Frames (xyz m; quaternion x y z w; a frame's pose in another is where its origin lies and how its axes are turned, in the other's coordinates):
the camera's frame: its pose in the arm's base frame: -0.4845 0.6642 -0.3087 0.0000 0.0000 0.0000 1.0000
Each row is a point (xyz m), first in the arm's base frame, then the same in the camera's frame.
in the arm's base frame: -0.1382 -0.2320 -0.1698
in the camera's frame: 0.3463 -0.8962 0.1389
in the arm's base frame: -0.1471 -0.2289 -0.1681
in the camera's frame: 0.3374 -0.8931 0.1406
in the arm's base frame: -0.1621 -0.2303 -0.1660
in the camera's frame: 0.3224 -0.8945 0.1427
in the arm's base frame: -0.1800 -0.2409 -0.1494
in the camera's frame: 0.3045 -0.9051 0.1593
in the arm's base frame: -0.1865 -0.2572 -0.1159
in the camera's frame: 0.2980 -0.9214 0.1928
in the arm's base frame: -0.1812 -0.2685 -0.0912
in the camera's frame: 0.3033 -0.9327 0.2175
